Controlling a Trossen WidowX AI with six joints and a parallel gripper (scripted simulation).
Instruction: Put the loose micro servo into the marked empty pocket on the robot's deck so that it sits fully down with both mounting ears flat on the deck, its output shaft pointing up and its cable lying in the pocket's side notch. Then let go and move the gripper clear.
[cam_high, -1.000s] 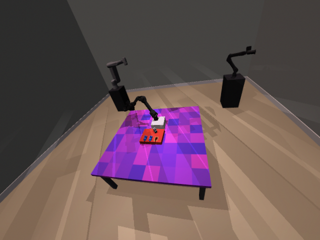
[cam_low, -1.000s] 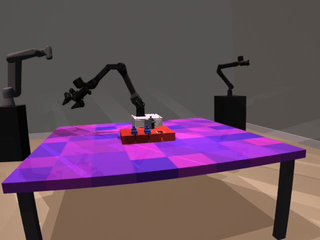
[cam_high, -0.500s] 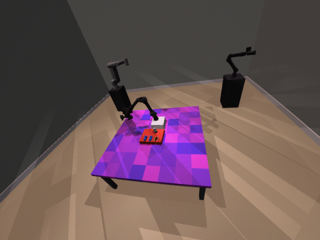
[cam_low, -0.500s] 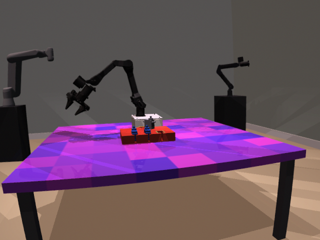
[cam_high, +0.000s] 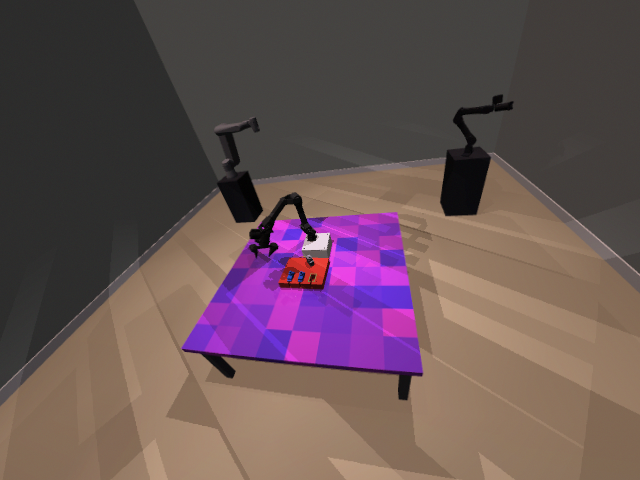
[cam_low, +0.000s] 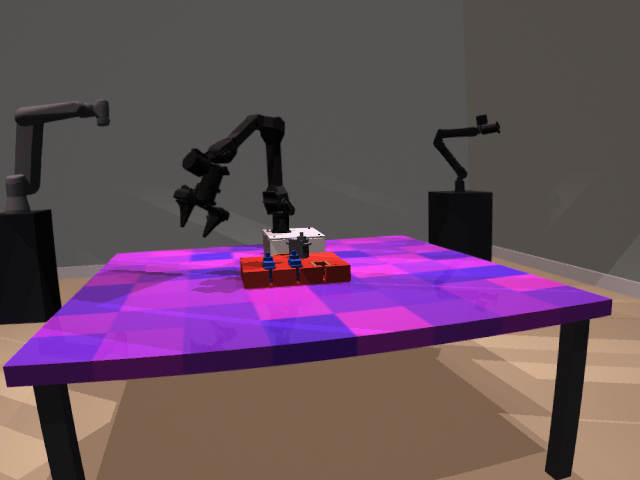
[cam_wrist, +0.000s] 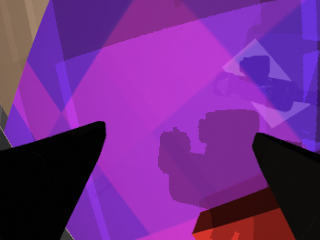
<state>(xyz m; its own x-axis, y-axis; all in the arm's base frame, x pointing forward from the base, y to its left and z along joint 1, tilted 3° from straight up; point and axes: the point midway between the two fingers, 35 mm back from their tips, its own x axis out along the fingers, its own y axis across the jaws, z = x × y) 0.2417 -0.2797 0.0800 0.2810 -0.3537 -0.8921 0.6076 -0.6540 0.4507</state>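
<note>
Now: the red deck 290 mm to the left of my gripper tip, 120 mm below it and 20 mm behind it.
</note>
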